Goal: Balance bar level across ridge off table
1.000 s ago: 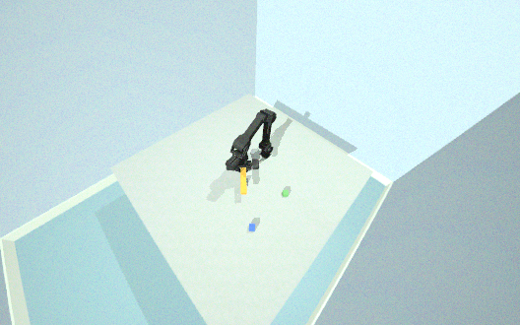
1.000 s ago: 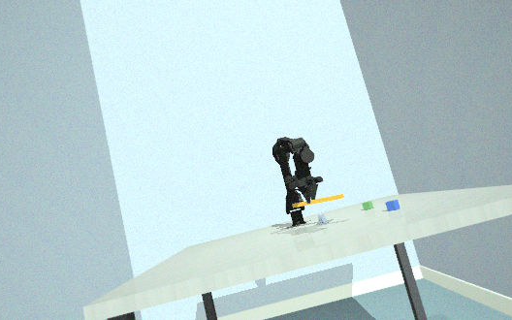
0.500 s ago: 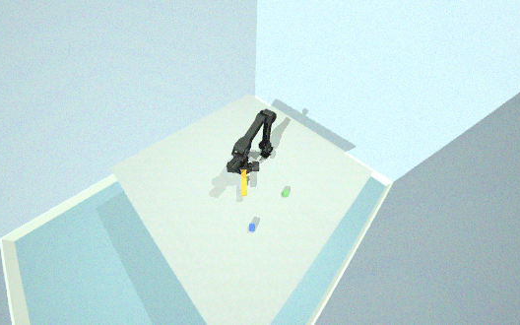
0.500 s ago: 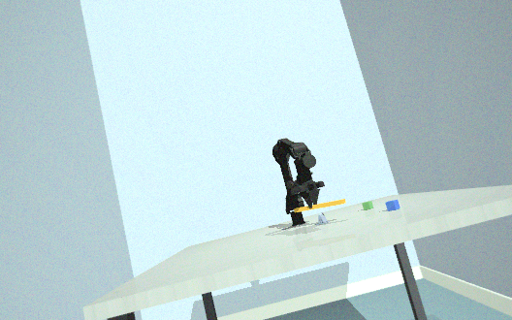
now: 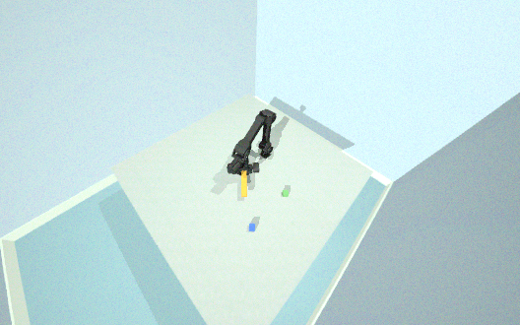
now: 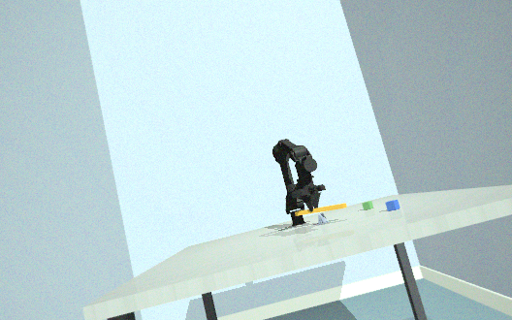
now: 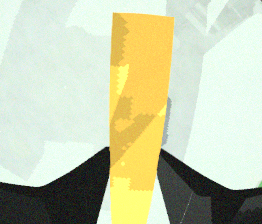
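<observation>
Right now the bar is 20 mm ahead of my gripper tip and 20 mm to the left of it. The rest, counted from my gripper tip: green cube 110 mm behind, 260 mm to the left, 40 mm below; blue cube 180 mm ahead, 260 mm to the left, 40 mm below.
</observation>
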